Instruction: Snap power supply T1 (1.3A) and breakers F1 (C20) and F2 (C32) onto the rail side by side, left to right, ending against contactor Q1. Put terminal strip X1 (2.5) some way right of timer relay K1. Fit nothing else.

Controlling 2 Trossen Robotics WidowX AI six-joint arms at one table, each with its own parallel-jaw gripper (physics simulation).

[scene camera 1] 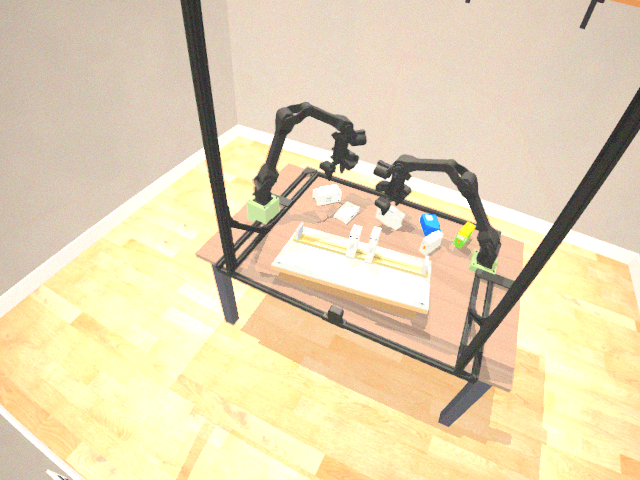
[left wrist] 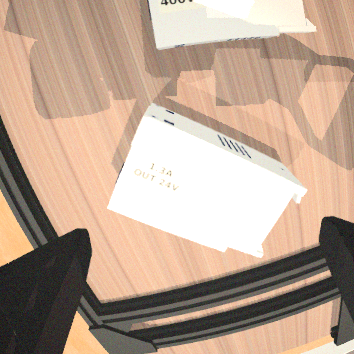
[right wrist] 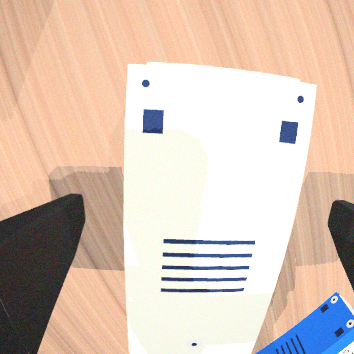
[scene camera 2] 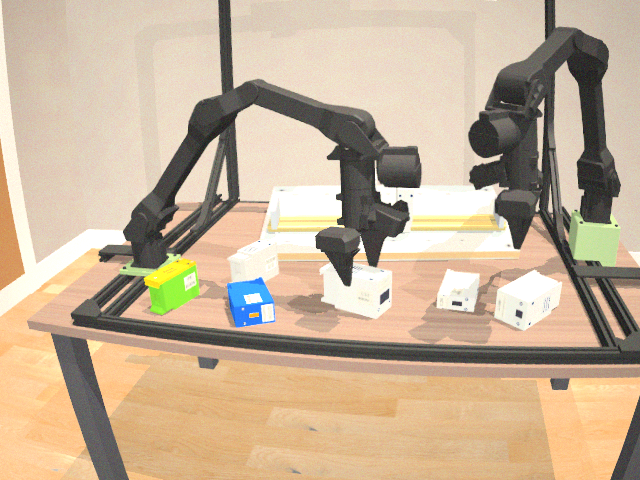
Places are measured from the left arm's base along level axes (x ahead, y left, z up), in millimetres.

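Where they show: left gripper, fingertip midpoint: (scene camera 1: 335,176) (left wrist: 207,236) (scene camera 2: 520,239); right gripper, fingertip midpoint: (scene camera 1: 389,210) (right wrist: 212,211) (scene camera 2: 360,277); left arm's base at its link origin: (scene camera 1: 262,199) (scene camera 2: 595,218); right arm's base at its link origin: (scene camera 1: 484,261) (scene camera 2: 150,262).
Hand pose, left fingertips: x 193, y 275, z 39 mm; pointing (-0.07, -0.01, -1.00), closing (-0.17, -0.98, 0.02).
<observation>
Each offset is from my left fingertips to the top centre of the thing. "spot": to the spot under its first point. Level surfaces: height alone.
Power supply T1 @(83 mm down, 30 mm back, 5 mm right) (scene camera 1: 327,194) (scene camera 2: 528,299) (left wrist: 195,187), a white block marked 1.3A, lies on the table. My open left gripper (scene camera 1: 338,166) (left wrist: 207,236) hangs above it. A white block @(110 mm down, 100 mm ahead, 52 mm right) (scene camera 1: 346,212) (scene camera 2: 459,290) (left wrist: 225,22) marked 400V lies beside it. My right gripper (scene camera 1: 390,205) (scene camera 2: 360,272) (right wrist: 212,211) is open, low at a wide white block @(69 mm down, 280 mm ahead, 19 mm left) (scene camera 1: 391,218) (scene camera 2: 369,294) (right wrist: 225,190), one fingertip on each side; its label is unreadable. A slim white block @(70 mm down, 493 mm ahead, 35 mm right) (scene camera 1: 431,241) (scene camera 2: 254,262), likely X1, lies farther off. Two white modules @(19 mm up, 241 mm ahead, 278 mm right) (scene camera 1: 353,241) @(spot: 8 mm down, 318 mm ahead, 290 mm right) (scene camera 1: 372,245) stand on the yellow rail @(spot: 81 mm down, 120 mm ahead, 319 mm right) (scene camera 1: 320,242) (scene camera 2: 454,223); their labels are unreadable.
A blue block @(98 mm down, 453 mm ahead, 84 mm left) (scene camera 1: 429,224) (scene camera 2: 251,302) (right wrist: 320,327) and a green block with a yellow top @(69 mm down, 603 mm ahead, 93 mm left) (scene camera 1: 464,235) (scene camera 2: 173,286) lie near the right arm's base. The white panel @(65 mm down) (scene camera 1: 330,273) bears the rail between two upright end brackets. Black frame bars (scene camera 2: 310,345) edge the table.
</observation>
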